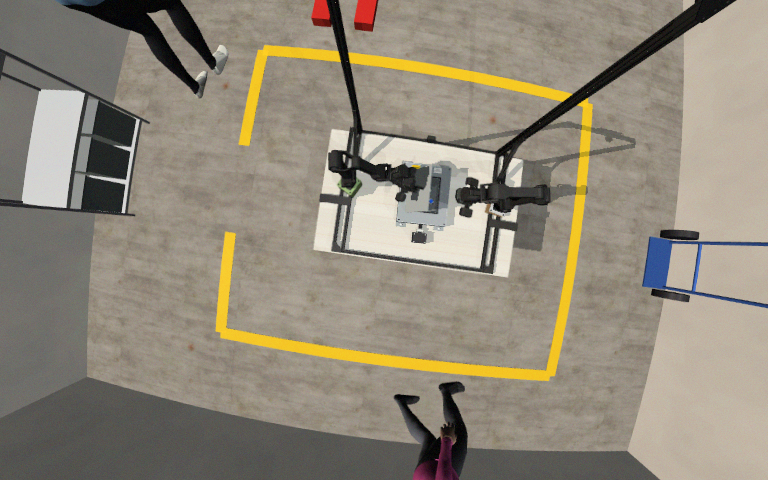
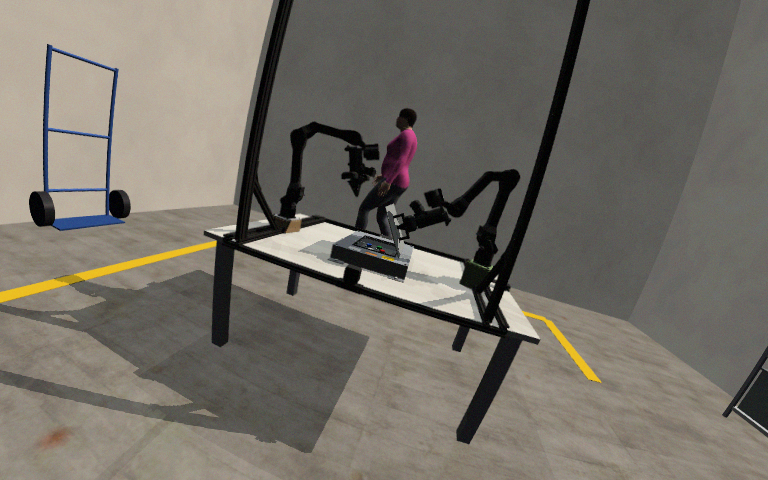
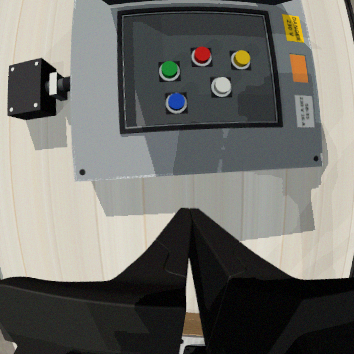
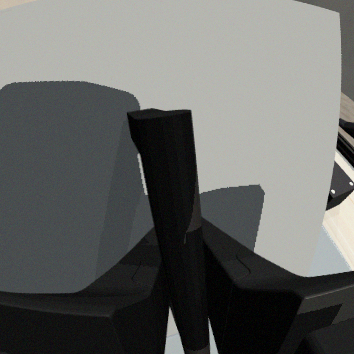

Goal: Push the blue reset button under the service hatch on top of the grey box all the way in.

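Observation:
The grey box (image 1: 421, 219) (image 2: 351, 254) (image 3: 95, 100) sits on the table with its service hatch (image 2: 391, 229) (image 4: 260, 100) swung up steeply. The blue button (image 1: 431, 201) (image 2: 369, 245) (image 3: 176, 102) shows uncovered in the recessed panel; its depth is too small to tell. My right gripper (image 2: 400, 225) (image 4: 180, 224) is shut on the hatch's black bar handle (image 4: 167, 160), on the outer side of the raised hatch. My left gripper (image 2: 355, 194) (image 3: 187, 216) is shut and empty, pointing down above the table beside the box, apart from the buttons.
Green (image 3: 169, 69), red (image 3: 202, 55), yellow (image 3: 242, 59) and white (image 3: 222, 86) buttons share the panel. A black block (image 1: 419, 237) (image 2: 351, 275) (image 3: 31, 89) sticks out from one side of the box. Black frame posts (image 2: 261, 113) (image 2: 557, 113) rise at the table's sides.

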